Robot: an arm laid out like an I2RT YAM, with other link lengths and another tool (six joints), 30 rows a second.
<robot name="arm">
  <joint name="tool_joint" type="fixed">
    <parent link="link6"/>
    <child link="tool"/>
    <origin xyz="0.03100 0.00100 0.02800" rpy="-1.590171 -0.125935 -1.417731"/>
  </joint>
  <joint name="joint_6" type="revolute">
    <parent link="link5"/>
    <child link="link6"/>
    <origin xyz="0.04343 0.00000 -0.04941"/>
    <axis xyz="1 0 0"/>
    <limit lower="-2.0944" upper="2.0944"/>
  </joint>
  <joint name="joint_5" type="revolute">
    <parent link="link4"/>
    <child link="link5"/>
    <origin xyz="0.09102 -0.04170 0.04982"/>
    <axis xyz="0 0 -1"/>
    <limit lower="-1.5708" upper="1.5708"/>
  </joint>
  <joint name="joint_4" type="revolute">
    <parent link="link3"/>
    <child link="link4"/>
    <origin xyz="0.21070 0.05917 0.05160"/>
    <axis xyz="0 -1 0"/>
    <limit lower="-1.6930" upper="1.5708"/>
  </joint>
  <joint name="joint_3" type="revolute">
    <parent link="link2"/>
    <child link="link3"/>
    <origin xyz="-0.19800 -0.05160 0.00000"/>
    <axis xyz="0 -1 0"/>
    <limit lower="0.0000" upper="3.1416"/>
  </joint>
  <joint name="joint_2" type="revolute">
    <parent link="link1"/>
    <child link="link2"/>
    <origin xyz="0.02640 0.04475 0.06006"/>
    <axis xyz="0 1 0"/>
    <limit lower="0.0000" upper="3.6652"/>
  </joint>
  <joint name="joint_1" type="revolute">
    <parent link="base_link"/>
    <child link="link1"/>
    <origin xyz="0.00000 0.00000 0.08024"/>
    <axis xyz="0 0 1"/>
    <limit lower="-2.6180" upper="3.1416"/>
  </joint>
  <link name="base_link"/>
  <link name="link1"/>
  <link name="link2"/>
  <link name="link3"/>
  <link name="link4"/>
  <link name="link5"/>
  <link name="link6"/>
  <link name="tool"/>
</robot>
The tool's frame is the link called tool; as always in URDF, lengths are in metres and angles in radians.
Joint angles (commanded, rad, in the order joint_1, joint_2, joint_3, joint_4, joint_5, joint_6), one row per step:
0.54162 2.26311 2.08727 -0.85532 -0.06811 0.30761
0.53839 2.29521 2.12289 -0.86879 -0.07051 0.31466
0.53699 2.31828 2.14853 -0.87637 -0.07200 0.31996
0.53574 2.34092 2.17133 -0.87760 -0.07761 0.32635
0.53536 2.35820 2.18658 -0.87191 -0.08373 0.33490
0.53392 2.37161 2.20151 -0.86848 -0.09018 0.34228
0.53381 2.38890 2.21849 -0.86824 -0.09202 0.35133
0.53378 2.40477 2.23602 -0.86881 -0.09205 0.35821
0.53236 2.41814 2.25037 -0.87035 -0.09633 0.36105
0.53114 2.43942 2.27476 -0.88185 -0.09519 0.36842
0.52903 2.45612 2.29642 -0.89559 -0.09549 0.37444
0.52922 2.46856 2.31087 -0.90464 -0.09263 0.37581
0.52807 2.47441 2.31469 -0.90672 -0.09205 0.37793
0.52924 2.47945 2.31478 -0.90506 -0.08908 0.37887
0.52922 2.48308 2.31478 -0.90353 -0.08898 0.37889
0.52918 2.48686 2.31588 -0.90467 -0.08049 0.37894
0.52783 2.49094 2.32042 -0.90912 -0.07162 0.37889
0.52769 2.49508 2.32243 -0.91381 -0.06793 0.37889
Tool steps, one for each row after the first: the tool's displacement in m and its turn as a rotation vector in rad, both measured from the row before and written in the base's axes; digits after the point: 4 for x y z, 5 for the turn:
0.0038 0.0005 -0.0045 -0.00052 0.01186 -0.00806
0.0027 0.0008 -0.0031 0.00063 0.00665 -0.00522
0.0028 0.0013 -0.0032 0.00613 0.00544 -0.00396
0.0025 0.0015 -0.0025 0.00975 0.00233 -0.00468
0.0023 0.0009 -0.0011 0.01018 0.00102 -0.00453
0.0021 0.0010 -0.0026 0.00485 0.00390 -0.00694
0.0020 0.0010 -0.0019 0.00325 0.00139 -0.00592
0.0017 0.0005 -0.0018 0.00399 0.00332 -0.00168
0.0018 0.0000 -0.0035 -0.00227 0.00922 -0.00813
0.0013 -0.0006 -0.0024 -0.00194 0.00971 -0.00716
0.0006 0.0002 -0.0022 -0.00519 0.00527 -0.00240
0.0005 -0.0005 -0.0018 -0.00173 0.00398 -0.00328
0.0000 0.0004 -0.0022 -0.00356 0.00183 -0.00108
0.0002 0.0001 -0.0016 -0.00113 0.00177 -0.00009
0.0003 -0.0006 -0.0015 -0.00835 -0.00045 -0.00413
0.0006 -0.0012 -0.0009 -0.00878 -0.00051 -0.00551
-0.0002 -0.0005 -0.0018 -0.00625 0.00425 -0.00187

